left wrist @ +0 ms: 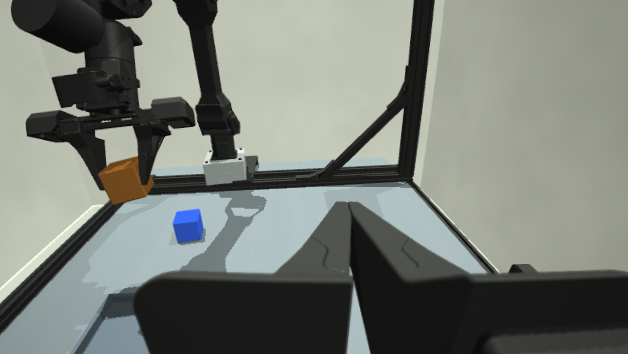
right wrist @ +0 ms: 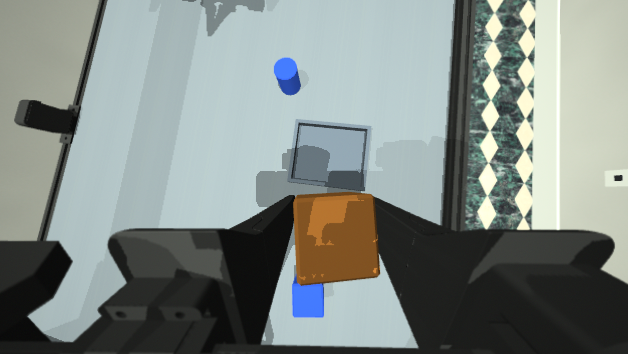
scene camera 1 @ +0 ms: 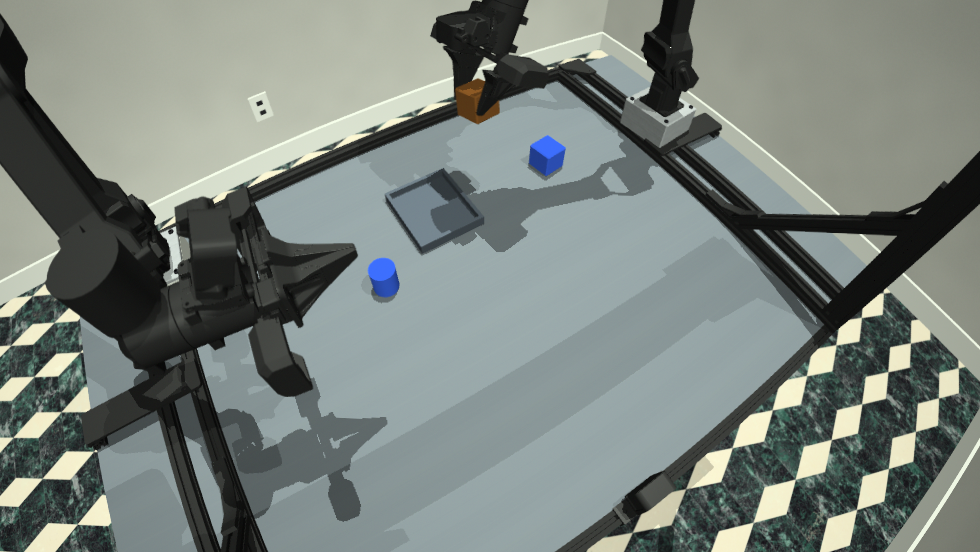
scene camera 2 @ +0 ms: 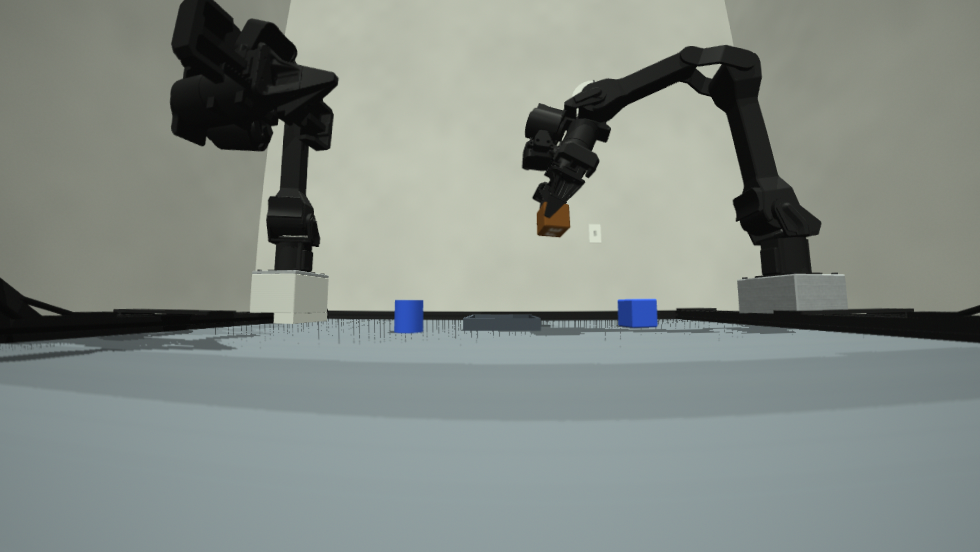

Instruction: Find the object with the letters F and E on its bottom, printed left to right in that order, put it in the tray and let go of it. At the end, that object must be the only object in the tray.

I see my left gripper (scene camera 1: 356,249), my right gripper (scene camera 1: 468,107), a blue object (scene camera 1: 382,272) and a grey tray (scene camera 2: 473,322).
The blue object also shows in the right wrist view (right wrist: 285,69) and in scene camera 2 (scene camera 2: 408,318). My left gripper also shows in the left wrist view (left wrist: 345,212) and in scene camera 2 (scene camera 2: 336,79). My right gripper also shows in the left wrist view (left wrist: 124,187), in the right wrist view (right wrist: 329,201) and in scene camera 2 (scene camera 2: 542,221). The left wrist view misses the blue object: it is out of frame.
